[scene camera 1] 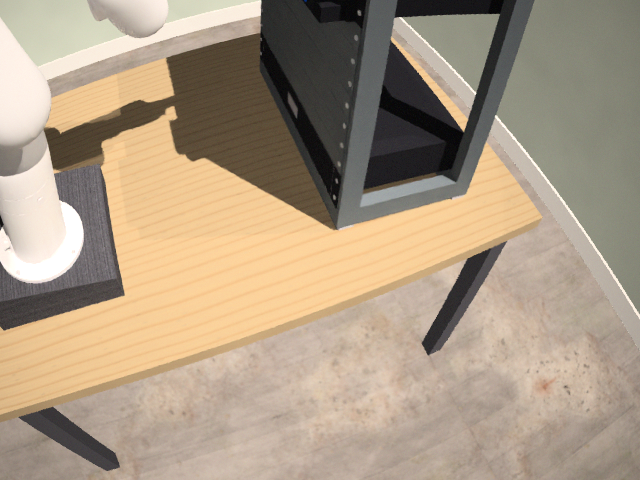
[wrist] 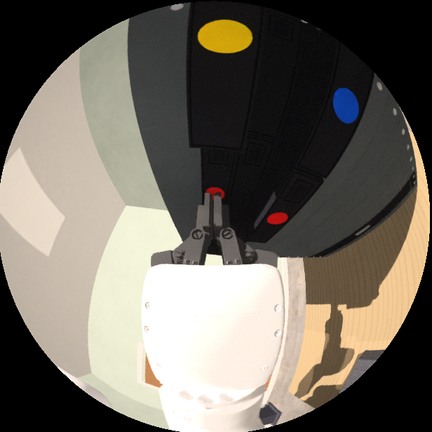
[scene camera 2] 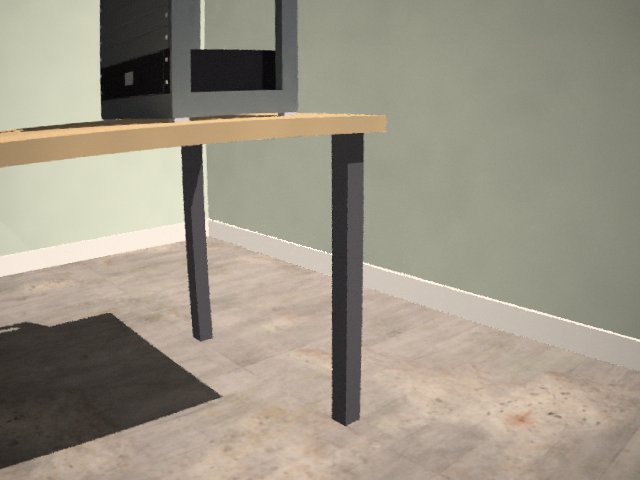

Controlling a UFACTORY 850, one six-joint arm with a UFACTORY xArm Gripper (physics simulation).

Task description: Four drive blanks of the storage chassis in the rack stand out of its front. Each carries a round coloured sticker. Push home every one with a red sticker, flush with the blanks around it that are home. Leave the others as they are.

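In the wrist view my gripper is shut and empty. Its fingertips overlap the lower part of one red sticker on a black drive blank; whether they touch it is hidden. A second red sticker is on a blank lower right, beside a thin grey strip. A yellow sticker is on a blank at the top, whose end edge stands out. A blue sticker is on a blank at the upper right. How far the red-stickered blanks stand out is unclear. The gripper does not show in the scene views.
The grey rack stands on the wooden table. In scene camera 1, a dark block juts from its front at the top edge. The white arm rises from a dark base block at left.
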